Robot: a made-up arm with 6 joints. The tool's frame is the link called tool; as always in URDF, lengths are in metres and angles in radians. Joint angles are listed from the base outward.
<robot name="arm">
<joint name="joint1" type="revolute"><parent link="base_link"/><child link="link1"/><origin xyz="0 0 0.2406"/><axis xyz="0 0 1"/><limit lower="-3.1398" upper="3.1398"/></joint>
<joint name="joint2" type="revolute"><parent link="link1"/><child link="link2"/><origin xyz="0 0 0"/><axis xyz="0 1 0"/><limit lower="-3.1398" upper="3.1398"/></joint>
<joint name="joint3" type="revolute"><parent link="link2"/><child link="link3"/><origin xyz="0 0 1.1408"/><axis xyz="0 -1 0"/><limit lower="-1.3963" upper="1.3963"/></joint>
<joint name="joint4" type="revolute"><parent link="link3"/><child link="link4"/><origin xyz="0 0 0"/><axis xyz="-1 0 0"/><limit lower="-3.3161" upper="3.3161"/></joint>
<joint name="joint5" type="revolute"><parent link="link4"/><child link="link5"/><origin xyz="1.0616 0 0"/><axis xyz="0 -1 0"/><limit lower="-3.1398" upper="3.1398"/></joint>
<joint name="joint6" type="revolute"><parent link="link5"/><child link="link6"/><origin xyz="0 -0.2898 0"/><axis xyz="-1 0 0"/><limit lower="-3.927" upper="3.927"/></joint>
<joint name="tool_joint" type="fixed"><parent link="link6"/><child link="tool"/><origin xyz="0 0 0"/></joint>
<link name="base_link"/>
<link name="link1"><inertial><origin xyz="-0.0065 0.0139 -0.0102"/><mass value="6.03"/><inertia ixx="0.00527" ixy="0" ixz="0" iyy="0.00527" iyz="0" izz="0.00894"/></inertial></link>
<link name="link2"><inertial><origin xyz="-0.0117 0.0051 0.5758"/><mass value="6.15"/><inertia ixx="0.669" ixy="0" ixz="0" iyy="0.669" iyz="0" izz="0.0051"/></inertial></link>
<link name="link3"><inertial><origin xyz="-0.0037 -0.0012 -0.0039"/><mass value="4.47"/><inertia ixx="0.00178" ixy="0" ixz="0" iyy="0.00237" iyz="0" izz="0.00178"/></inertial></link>
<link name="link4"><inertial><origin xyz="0.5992 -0.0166 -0.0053"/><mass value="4.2"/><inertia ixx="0.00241" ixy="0" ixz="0" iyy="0.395" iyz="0" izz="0.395"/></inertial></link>
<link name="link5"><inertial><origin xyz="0.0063 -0.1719 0.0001"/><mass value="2.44"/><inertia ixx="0.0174" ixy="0" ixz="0" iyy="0.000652" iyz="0" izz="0.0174"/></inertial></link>
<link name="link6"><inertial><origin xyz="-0.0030 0.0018 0.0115"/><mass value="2.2"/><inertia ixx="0.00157" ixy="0" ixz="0" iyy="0.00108" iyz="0" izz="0.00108"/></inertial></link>
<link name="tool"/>
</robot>
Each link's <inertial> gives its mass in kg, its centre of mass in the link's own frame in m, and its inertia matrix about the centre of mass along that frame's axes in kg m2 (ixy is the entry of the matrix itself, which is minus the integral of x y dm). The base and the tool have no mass. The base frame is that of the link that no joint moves.
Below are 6 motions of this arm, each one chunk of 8 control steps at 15 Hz.
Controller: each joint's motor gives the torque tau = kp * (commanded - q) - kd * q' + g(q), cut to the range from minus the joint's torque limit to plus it. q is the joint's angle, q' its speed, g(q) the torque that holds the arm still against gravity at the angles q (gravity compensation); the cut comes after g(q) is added. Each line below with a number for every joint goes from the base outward.
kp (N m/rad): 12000 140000 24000 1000 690 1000
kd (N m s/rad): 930 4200 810 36 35 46
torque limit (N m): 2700 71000 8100 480 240 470
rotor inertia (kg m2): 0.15 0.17 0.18 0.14 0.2 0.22
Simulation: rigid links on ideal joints. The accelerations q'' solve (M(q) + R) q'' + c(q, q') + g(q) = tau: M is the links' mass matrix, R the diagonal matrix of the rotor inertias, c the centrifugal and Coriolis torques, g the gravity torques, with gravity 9.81 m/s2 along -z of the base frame. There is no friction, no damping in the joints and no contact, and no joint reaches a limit. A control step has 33 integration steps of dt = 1/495 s. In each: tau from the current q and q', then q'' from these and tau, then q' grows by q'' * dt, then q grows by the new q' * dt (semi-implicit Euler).
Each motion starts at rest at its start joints. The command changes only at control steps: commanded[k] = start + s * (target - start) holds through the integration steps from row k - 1 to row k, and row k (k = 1, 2, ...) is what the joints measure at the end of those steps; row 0 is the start. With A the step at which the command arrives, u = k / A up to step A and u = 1 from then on. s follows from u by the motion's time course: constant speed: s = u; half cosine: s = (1 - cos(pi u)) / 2; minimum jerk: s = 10 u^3 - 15 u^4 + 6 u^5; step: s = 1 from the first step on.
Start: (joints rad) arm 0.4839 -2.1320 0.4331 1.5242 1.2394 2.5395
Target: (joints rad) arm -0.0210 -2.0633 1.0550 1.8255 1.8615 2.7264
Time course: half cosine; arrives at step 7
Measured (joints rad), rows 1 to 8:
1: 0.4736 -2.1293 0.4607 1.5329 1.2622 2.5468
2: 0.4339 -2.1211 0.5411 1.5655 1.3323 2.5688
3: 0.3578 -2.1084 0.6615 1.6238 1.4435 2.6031
4: 0.2552 -2.0937 0.7981 1.6954 1.5754 2.6432
5: 0.1455 -2.0797 0.9238 1.7649 1.7024 2.6813
6: 0.0517 -2.0693 1.0140 1.8172 1.7993 2.7098
7: -0.0065 -2.0645 1.0510 1.8414 1.8468 2.7232
8: -0.0270 -2.0635 1.0547 1.8404 1.8585 2.7259

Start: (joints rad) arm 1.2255 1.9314 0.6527 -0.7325 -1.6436 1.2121
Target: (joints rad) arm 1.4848 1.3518 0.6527 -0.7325 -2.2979 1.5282
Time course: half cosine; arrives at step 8
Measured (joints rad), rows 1 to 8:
1: 1.2306 1.9108 0.6542 -0.7289 -1.6622 1.2215
2: 1.2481 1.8506 0.6581 -0.7186 -1.7199 1.2505
3: 1.2798 1.7585 0.6622 -0.7073 -1.8140 1.2971
4: 1.3225 1.6486 0.6649 -0.7003 -1.9317 1.3547
5: 1.3707 1.5377 0.6656 -0.6992 -2.0552 1.4146
6: 1.4175 1.4426 0.6642 -0.7041 -2.1658 1.4677
7: 1.4554 1.3778 0.6611 -0.7136 -2.2467 1.5060
8: 1.4780 1.3532 0.6567 -0.7255 -2.2855 1.5236

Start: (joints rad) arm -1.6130 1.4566 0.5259 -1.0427 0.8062 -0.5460
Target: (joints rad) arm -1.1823 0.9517 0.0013 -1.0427 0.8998 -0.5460
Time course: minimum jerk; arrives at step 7
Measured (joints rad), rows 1 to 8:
1: -1.6084 1.4458 0.5157 -1.0410 0.8078 -0.5460
2: -1.5804 1.3884 0.4611 -1.0342 0.8168 -0.5459
3: -1.5131 1.2801 0.3544 -1.0298 0.8349 -0.5456
4: -1.4127 1.1488 0.2203 -1.0351 0.8582 -0.5455
5: -1.3077 1.0350 0.0993 -1.0466 0.8798 -0.5455
6: -1.2311 0.9695 0.0259 -1.0540 0.8937 -0.5457
7: -1.1954 0.9532 0.0046 -1.0533 0.8986 -0.5458
8: -1.1848 0.9518 0.0017 -1.0476 0.8996 -0.5459

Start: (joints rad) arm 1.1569 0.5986 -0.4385 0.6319 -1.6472 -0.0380
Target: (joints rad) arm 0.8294 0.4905 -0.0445 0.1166 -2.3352 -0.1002
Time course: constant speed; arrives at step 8
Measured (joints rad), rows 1 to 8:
1: 1.1344 0.5860 -0.3936 0.5836 -1.7111 -0.0441
2: 1.0996 0.5724 -0.3445 0.5218 -1.7920 -0.0516
3: 1.0605 0.5589 -0.2954 0.4572 -1.8769 -0.0594
4: 1.0201 0.5454 -0.2462 0.3931 -1.9627 -0.0671
5: 0.9793 0.5318 -0.1969 0.3292 -2.0486 -0.0749
6: 0.9384 0.5183 -0.1477 0.2653 -2.1346 -0.0827
7: 0.8975 0.5047 -0.0985 0.2014 -2.2206 -0.0904
8: 0.8566 0.4912 -0.0492 0.1374 -2.3067 -0.0982

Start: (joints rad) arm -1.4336 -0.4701 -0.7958 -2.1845 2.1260 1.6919
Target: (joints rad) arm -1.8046 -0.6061 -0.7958 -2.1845 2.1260 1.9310
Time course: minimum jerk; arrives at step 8
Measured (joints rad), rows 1 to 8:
1: -1.4371 -0.4721 -0.7958 -2.1845 2.1260 1.6949
2: -1.4573 -0.4830 -0.7957 -2.1845 2.1260 1.7119
3: -1.5029 -0.5052 -0.7956 -2.1841 2.1260 1.7476
4: -1.5705 -0.5350 -0.7955 -2.1836 2.1260 1.7975
5: -1.6475 -0.5655 -0.7955 -2.1831 2.1260 1.8505
6: -1.7169 -0.5896 -0.7955 -2.1829 2.1260 1.8942
7: -1.7649 -0.6026 -0.7956 -2.1830 2.1260 1.9201
8: -1.7884 -0.6058 -0.7957 -2.1834 2.1260 1.9287

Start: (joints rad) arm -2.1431 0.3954 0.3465 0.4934 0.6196 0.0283
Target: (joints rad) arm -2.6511 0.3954 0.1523 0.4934 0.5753 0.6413
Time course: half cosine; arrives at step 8
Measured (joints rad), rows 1 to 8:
1: -2.1533 0.3955 0.3399 0.4935 0.6183 0.0465
2: -2.1887 0.3956 0.3204 0.4920 0.6144 0.1025
3: -2.2524 0.3959 0.2900 0.4884 0.6080 0.1925
4: -2.3371 0.3960 0.2534 0.4850 0.6000 0.3039
5: -2.4307 0.3961 0.2163 0.4826 0.5917 0.4200
6: -2.5191 0.3960 0.1842 0.4819 0.5842 0.5231
7: -2.5889 0.3958 0.1620 0.4828 0.5788 0.5976
8: -2.6294 0.3956 0.1531 0.4854 0.5762 0.6320

